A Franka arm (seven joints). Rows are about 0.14 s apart.
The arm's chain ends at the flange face. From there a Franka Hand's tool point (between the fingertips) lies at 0.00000 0.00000 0.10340 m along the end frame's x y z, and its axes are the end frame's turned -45 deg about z.
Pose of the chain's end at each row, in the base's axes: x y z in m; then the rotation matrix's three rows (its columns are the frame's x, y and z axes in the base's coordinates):
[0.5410 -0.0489 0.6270], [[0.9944 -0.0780 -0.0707], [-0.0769 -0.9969 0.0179], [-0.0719 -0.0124 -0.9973]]
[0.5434 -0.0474 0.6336], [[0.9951 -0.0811 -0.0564], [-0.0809 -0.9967 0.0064], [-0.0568 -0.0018 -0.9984]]
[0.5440 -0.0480 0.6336], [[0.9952 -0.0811 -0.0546], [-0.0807 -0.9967 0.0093], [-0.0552 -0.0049 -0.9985]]
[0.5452 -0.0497 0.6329], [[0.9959 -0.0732 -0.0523], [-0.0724 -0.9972 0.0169], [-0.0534 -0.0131 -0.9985]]
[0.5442 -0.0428 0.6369], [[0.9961 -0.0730 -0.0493], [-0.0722 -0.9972 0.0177], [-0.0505 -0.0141 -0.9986]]
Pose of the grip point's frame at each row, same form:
[0.5337 -0.0470 0.5239], [[0.7583 0.6480 -0.0707], [0.6505 -0.7593 0.0179], [-0.0421 -0.0596 -0.9973]]
[0.5376 -0.0467 0.5304], [[0.7610 0.6463 -0.0564], [0.6476 -0.7620 0.0064], [-0.0389 -0.0414 -0.9984]]
[0.5384 -0.0470 0.5304], [[0.7611 0.6464 -0.0546], [0.6477 -0.7618 0.0093], [-0.0356 -0.0425 -0.9985]]
[0.5398 -0.0480 0.5297], [[0.7560 0.6524 -0.0523], [0.6539 -0.7563 0.0169], [-0.0285 -0.0470 -0.9985]]
[0.5391 -0.0410 0.5336], [[0.7560 0.6527 -0.0493], [0.6541 -0.7562 0.0177], [-0.0257 -0.0457 -0.9986]]

